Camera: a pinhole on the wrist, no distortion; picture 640 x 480 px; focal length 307.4 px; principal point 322.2 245.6 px. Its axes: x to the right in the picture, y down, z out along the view. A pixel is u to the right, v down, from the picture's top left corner.
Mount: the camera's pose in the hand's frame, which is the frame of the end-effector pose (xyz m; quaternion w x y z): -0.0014 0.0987 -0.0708 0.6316 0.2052 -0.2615 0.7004
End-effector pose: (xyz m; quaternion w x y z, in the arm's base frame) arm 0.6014 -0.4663 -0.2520 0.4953 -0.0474 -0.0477 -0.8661
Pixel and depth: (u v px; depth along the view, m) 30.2 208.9 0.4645
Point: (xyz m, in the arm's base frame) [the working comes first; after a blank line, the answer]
In the camera's frame: -0.4412 -0.0555 0.4645

0.1007 -0.2681 -0.2357
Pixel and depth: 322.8 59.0 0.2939
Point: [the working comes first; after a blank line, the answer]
In the camera's frame: 0.0006 -0.1784 0.2939

0.4623 -0.5455 -0.0575
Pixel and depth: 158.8 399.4 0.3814
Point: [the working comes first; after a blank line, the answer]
In the camera's frame: -0.2027 0.1908 0.3814

0.4293 -0.1431 -0.2069
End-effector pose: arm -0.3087 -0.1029 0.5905 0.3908 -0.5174 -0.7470 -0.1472
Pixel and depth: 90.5 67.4 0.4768
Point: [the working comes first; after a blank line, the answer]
In the camera's frame: -0.3594 -0.2764 0.4768

-0.8116 -0.0356 0.8220
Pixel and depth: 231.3 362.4 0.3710
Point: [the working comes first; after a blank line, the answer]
In the camera's frame: -0.1097 0.1410 0.3710

-0.5465 -0.2093 0.4382
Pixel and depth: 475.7 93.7 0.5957
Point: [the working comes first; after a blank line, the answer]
In the camera's frame: 0.2975 -0.2944 0.5957

-0.6287 0.4184 0.3678
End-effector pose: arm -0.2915 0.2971 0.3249 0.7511 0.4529 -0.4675 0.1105
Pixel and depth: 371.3 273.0 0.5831
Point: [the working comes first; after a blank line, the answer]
In the camera's frame: 0.0931 0.0520 0.5831

-0.4854 -0.1326 0.2063
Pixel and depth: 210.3 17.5 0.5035
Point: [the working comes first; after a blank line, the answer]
In the camera's frame: -0.1833 -0.3736 0.5035

-0.0451 -0.1815 0.4662
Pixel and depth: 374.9 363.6 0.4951
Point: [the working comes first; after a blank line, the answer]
In the camera's frame: 0.0849 0.1901 0.4951

-0.5267 -0.0069 0.1096
